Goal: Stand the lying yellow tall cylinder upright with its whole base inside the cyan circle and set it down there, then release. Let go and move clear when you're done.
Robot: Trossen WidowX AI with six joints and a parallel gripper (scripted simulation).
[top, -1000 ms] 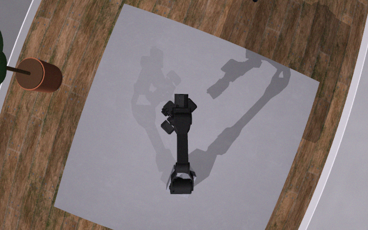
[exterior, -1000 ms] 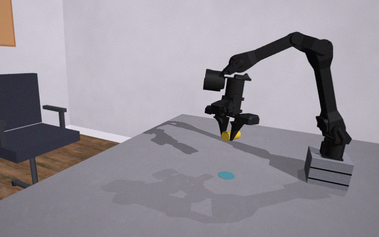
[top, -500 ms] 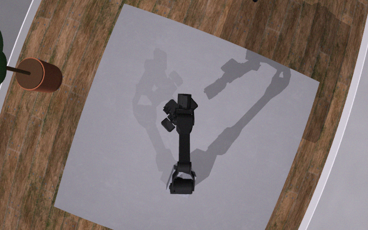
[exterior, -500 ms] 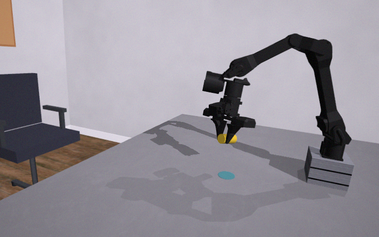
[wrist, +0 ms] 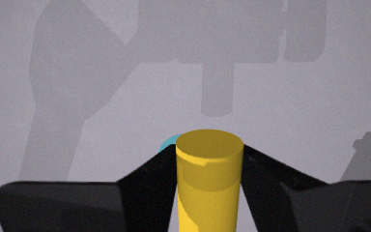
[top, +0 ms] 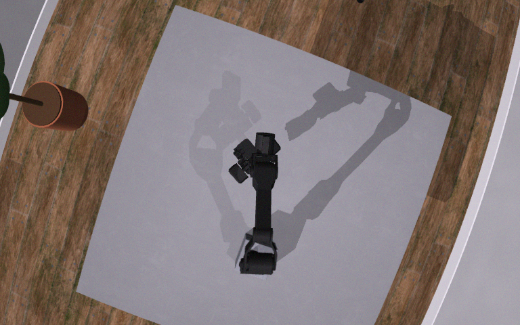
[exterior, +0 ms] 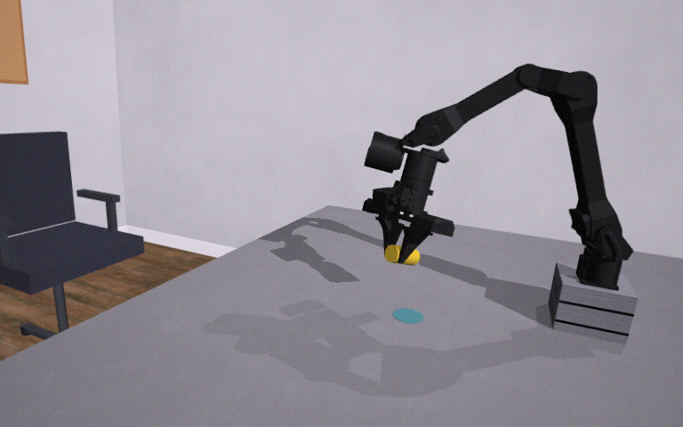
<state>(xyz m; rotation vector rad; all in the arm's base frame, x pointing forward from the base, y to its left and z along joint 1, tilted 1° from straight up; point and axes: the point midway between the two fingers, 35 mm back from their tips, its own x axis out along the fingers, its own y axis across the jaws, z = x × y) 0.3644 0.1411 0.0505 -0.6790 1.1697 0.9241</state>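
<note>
Right now my hand is 150 mm above the cyan circle, 30 mm past it and 10 mm to the left of it. Round my hand: yellow cylinder (30 mm below, 10 mm to the right, 10 mm behind).
</note>
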